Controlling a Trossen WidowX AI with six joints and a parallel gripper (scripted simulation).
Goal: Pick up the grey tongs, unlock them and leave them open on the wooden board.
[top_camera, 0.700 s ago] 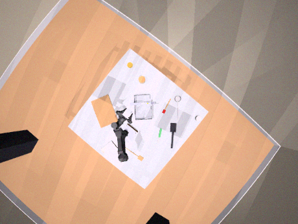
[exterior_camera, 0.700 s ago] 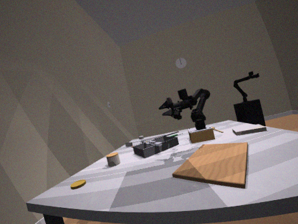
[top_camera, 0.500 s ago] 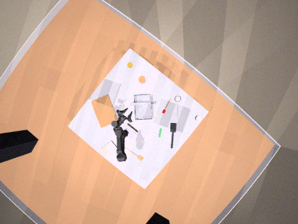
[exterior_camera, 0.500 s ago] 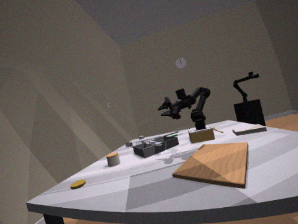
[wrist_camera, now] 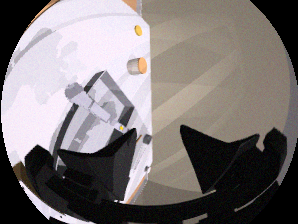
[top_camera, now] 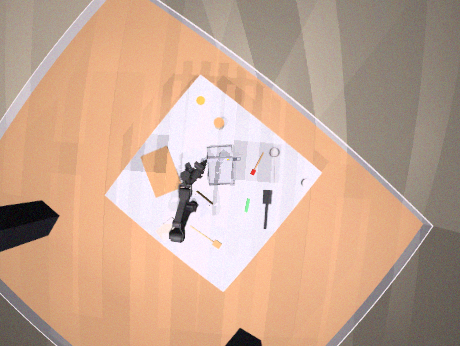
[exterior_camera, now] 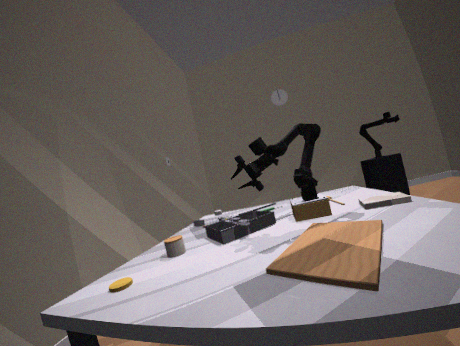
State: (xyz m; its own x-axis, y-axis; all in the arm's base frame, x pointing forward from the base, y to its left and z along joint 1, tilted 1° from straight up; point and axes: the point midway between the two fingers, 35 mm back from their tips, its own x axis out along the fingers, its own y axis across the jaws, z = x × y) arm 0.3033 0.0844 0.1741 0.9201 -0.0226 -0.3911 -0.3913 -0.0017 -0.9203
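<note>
The yellow lock piece lies 10 cm ahead of my gripper tip, 10 cm to the right of it and 17 cm below it. Also, from my gripper tip: roasting tin 3 cm ahead, 7 cm to the right, 21 cm below; wooden board 29 cm behind, 29 cm to the left, 23 cm below; red-tipped brush 19 cm ahead, 31 cm to the right, 23 cm below.
</note>
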